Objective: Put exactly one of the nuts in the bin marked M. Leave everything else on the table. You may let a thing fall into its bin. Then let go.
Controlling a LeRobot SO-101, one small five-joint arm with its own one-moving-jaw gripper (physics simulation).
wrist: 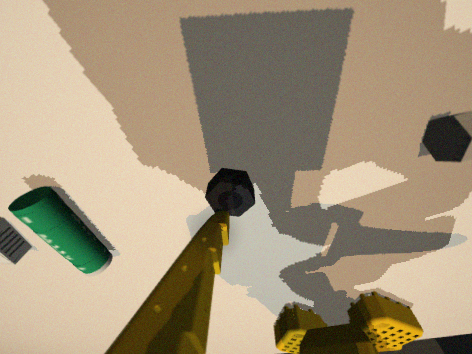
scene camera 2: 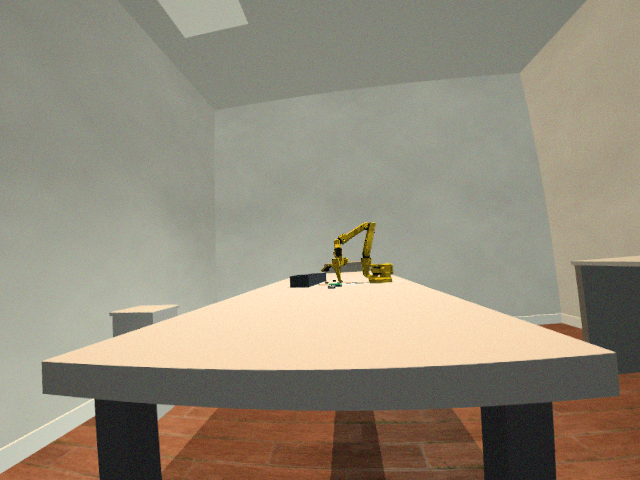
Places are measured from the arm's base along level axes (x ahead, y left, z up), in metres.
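Pixels of known places: hand at its tool point: [wrist: 228, 223] [scene camera 2: 340, 281]; arm's base at its link origin: [wrist: 332, 311] [scene camera 2: 375, 282].
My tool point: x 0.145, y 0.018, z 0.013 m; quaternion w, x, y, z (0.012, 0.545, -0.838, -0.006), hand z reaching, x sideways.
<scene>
For each thing: its top centre in the pictures, then the offset to it from my tool point. "*": a spot on its surface instead.
- black nut at its top centre: [wrist: 230, 201] dx +0.006, dy -0.003, dz -0.005 m
- green battery at its top centre: [wrist: 59, 250] [scene camera 2: 335, 283] dx +0.015, dy +0.076, dz +0.001 m
- grey sharpener at its top centre: [scene camera 2: 331, 285] dx +0.029, dy +0.121, dz -0.002 m
- dark hexagonal bolt head at a spot on its surface: [wrist: 446, 138] * dx +0.000, dy -0.071, dz -0.006 m
A black nut [wrist: 230, 192] lies on the table in the wrist view, just past the tip of my fixed jaw, which overlaps its lower edge. My gripper [scene camera 2: 331, 275] [wrist: 282, 272] is wide open and empty. The fixed jaw reaches down close to the table, and the moving jaw is swung far out to the lower right of the wrist view. The dark bins [scene camera 2: 308, 280] stand left of the gripper in the scene view. Their letters cannot be read there, so I cannot tell which is marked M. The nut is too small to tell apart in the scene view.
A green battery [wrist: 62, 231] [scene camera 2: 336, 284] lies left of the fixed jaw in the wrist view. Part of a grey sharpener [wrist: 14, 241] [scene camera 2: 331, 286] shows beyond it at the left edge. A dark hexagonal bolt head [wrist: 446, 138] lies at the right edge.
</scene>
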